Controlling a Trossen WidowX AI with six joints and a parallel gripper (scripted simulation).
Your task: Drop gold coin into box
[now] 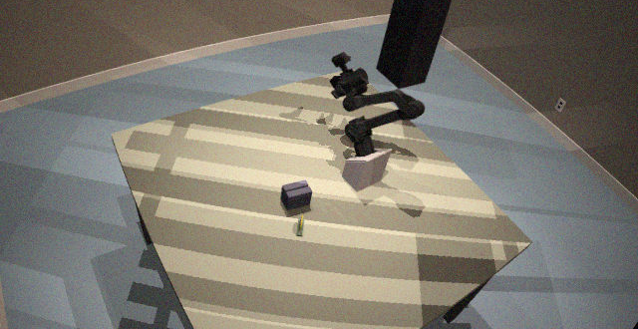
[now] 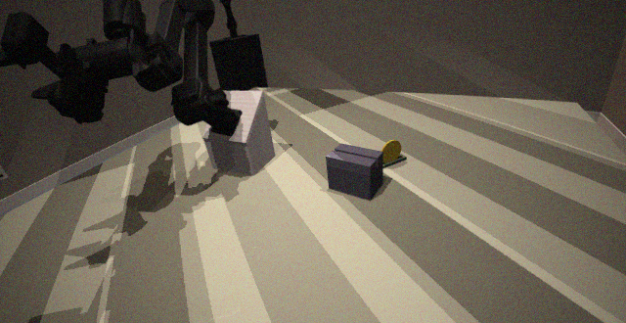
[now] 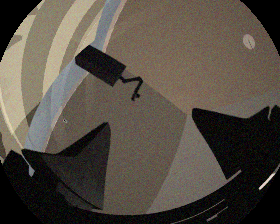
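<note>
My gripper tip is 47 cm short of the gold coin, 43 cm to the right of it and 28 cm above it.
</note>
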